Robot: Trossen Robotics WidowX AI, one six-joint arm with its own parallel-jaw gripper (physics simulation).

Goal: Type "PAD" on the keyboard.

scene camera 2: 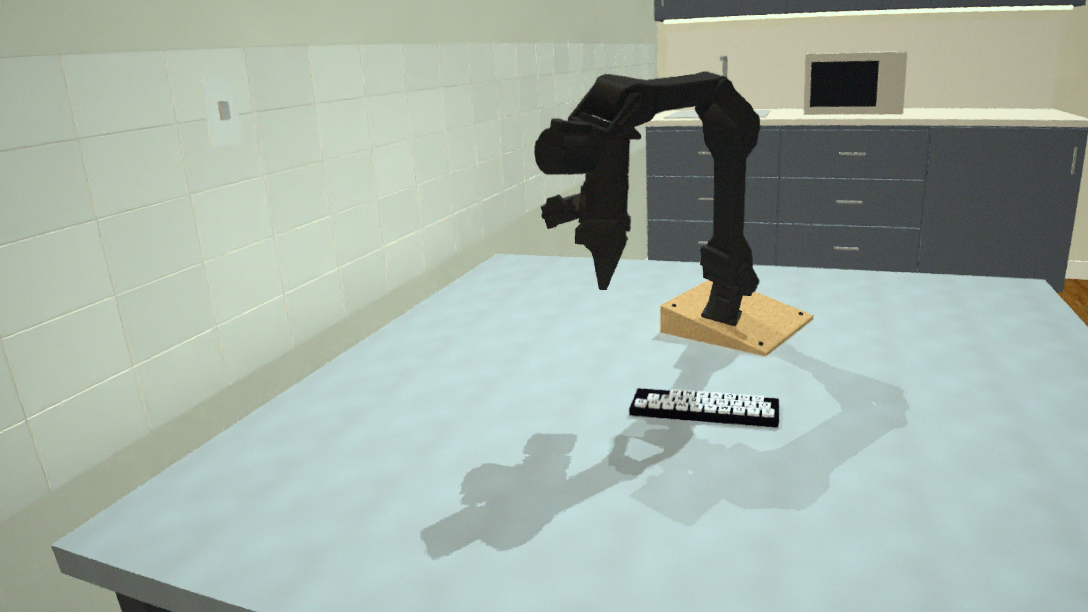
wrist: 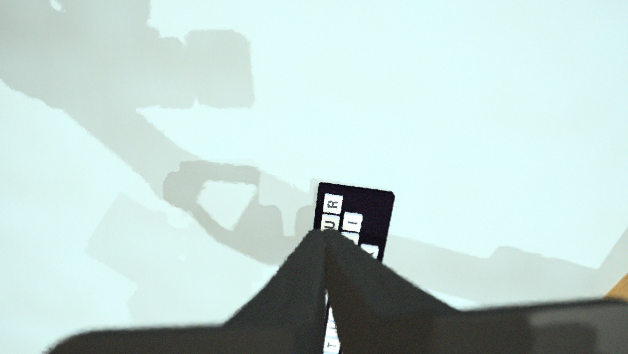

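Where they show: gripper, fingertip midpoint: (scene camera 2: 603, 289) (wrist: 322, 241); arm's base, origin of the base link: (scene camera 2: 721, 314).
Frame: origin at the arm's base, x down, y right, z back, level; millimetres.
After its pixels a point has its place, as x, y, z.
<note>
A black keyboard (scene camera 2: 703, 418) {27, -45, -349} (wrist: 372, 205) {21, 53, -311} with white letter keys lies flat on the table. In the wrist view its upper end shows above the fingers, with keys R (wrist: 332, 204) {16, 47, -347}, U (wrist: 330, 222) {16, 29, -344} and I (wrist: 352, 222) {16, 35, -325}; more keys, one of them a T (wrist: 331, 345) {16, -103, -308}, show in the gap between the fingers. The rest of the keyboard is hidden behind the fingers there, and the P, A and D keys cannot be made out. My gripper (scene camera 2: 603, 288) {-153, 94, -359} (wrist: 322, 241) {-153, 94, -359} is shut and empty. It points down and hangs well above the table, apart from the keyboard.
The arm's base stands on a wooden wedge (scene camera 2: 768, 323) {16, -82, 20} behind the keyboard. The blue-grey table (scene camera 2: 304, 487) {33, 385, -675} has its left edge beside a tiled wall (scene camera 2: 152, 266). Arm shadows fall across the table and the keyboard. Grey cabinets (scene camera 2: 844, 178) and a microwave (scene camera 2: 892, 83) stand at the back.
</note>
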